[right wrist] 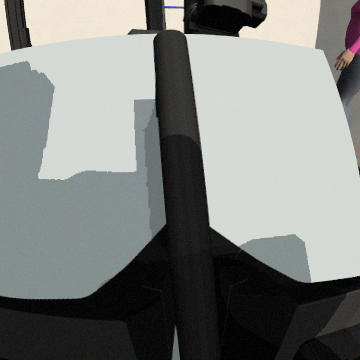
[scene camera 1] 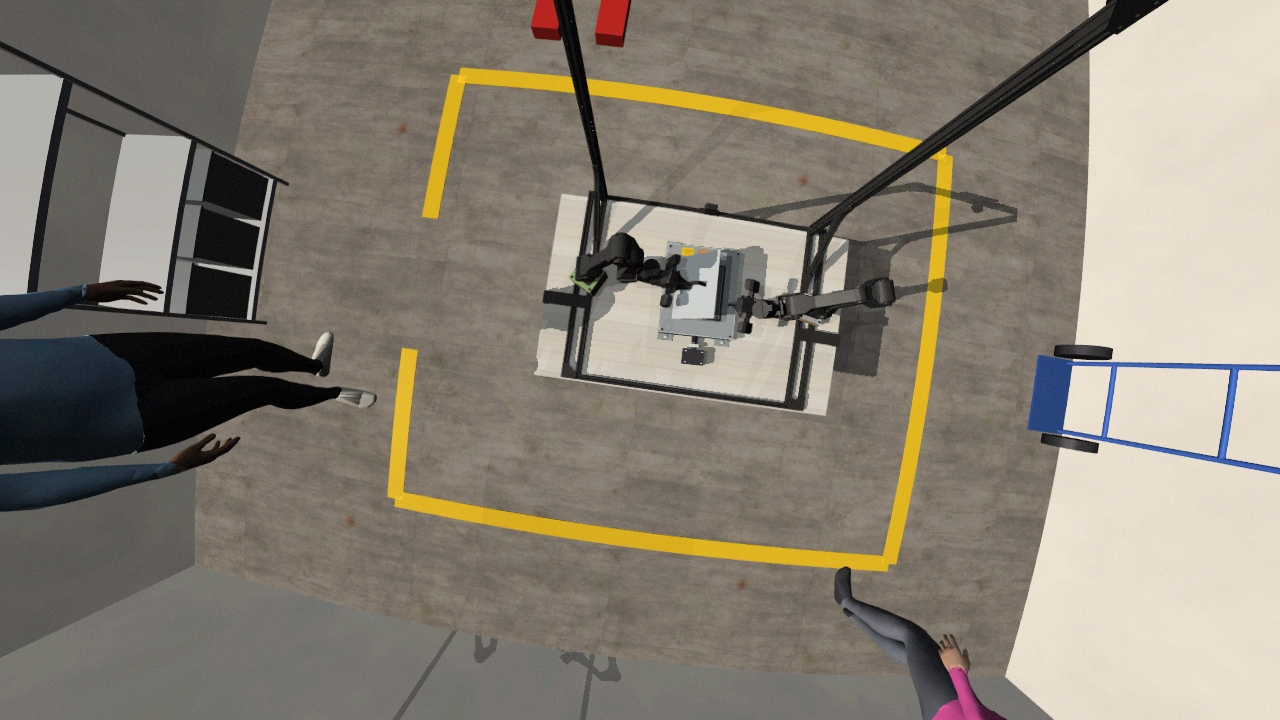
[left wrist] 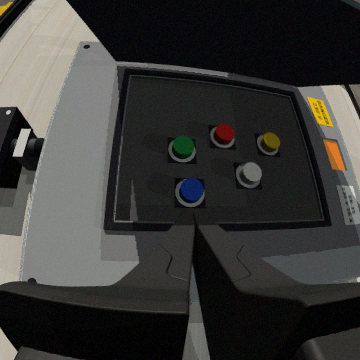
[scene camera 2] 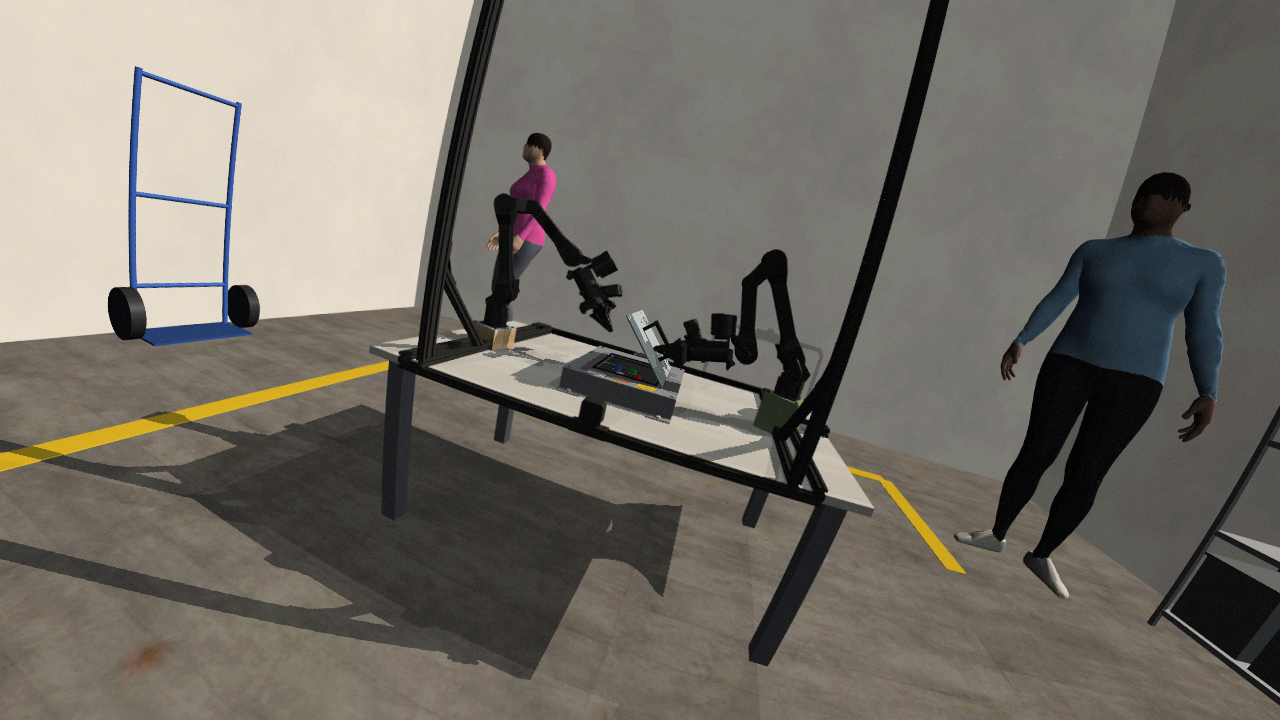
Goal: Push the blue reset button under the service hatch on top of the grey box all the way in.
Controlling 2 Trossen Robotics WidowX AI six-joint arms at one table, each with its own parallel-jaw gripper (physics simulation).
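Note:
The grey box (scene camera 1: 731, 333) (scene camera 2: 586, 379) (left wrist: 70, 150) stands on the table. Its service hatch (scene camera 1: 693, 302) (scene camera 2: 645, 347) (left wrist: 225, 40) (right wrist: 270, 125) is tilted open. My right gripper (scene camera 1: 684, 282) (scene camera 2: 664, 352) (right wrist: 184, 228) is shut on the hatch's black bar handle (right wrist: 177, 100). The blue reset button (scene camera 2: 617, 368) (left wrist: 192, 190) is in the recess, its cap standing above its pale ring. My left gripper (scene camera 1: 737, 306) (scene camera 2: 610, 328) (left wrist: 190, 220) is shut and empty, above the box. In the left wrist view its tips show just below the blue button, with a gap in the picture.
Green (left wrist: 183, 146), red (left wrist: 224, 134), yellow (left wrist: 270, 142) and white (left wrist: 251, 173) buttons surround the blue one. A black device (scene camera 1: 695, 355) (left wrist: 10, 150) sits beside the box. A dark frame (scene camera 2: 698, 461) edges the table. Blocks stand near the arm bases.

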